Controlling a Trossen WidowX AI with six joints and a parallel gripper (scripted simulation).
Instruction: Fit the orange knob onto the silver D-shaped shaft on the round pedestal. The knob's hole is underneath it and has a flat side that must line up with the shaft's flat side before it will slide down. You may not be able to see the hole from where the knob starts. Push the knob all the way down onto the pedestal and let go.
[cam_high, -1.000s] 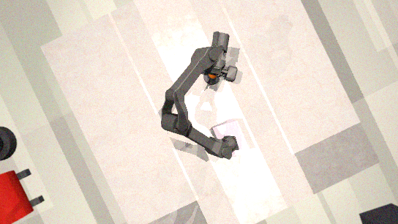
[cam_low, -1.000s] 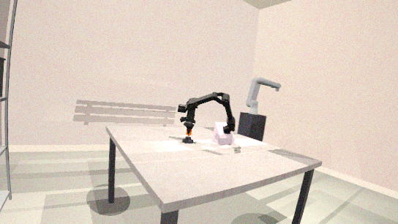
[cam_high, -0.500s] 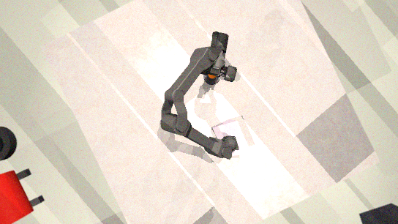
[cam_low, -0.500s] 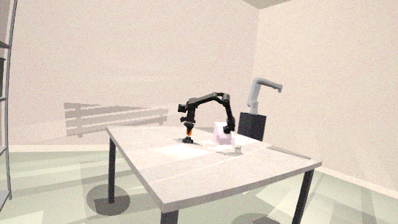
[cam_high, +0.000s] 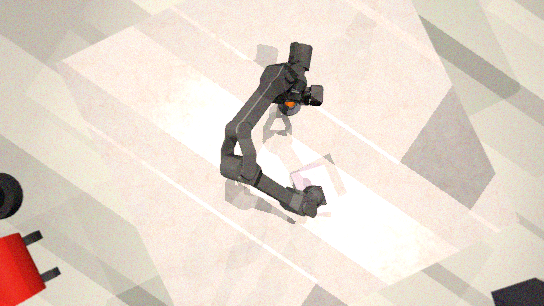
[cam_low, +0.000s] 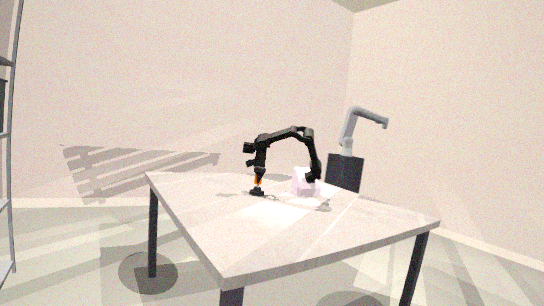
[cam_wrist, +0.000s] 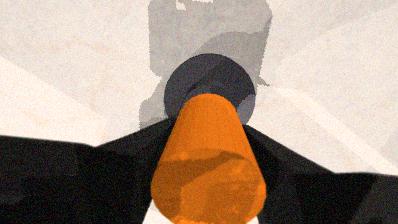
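Now: the orange knob 30 mm above my gripper tip. The rest, counted from my gripper tip: dark round pedestal: 40 mm below.
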